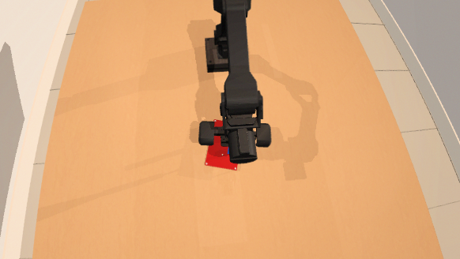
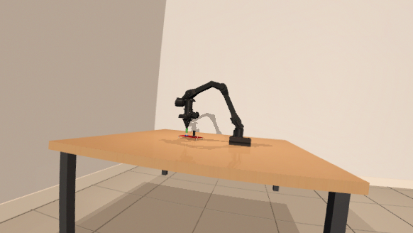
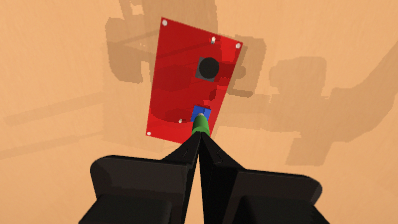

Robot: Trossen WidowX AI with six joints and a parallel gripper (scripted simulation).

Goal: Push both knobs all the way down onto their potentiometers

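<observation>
Now: the green knob 20 mm below my gripper tip. Round my gripper tip: black knob 60 mm behind, 10 mm to the left, 30 mm below.
</observation>
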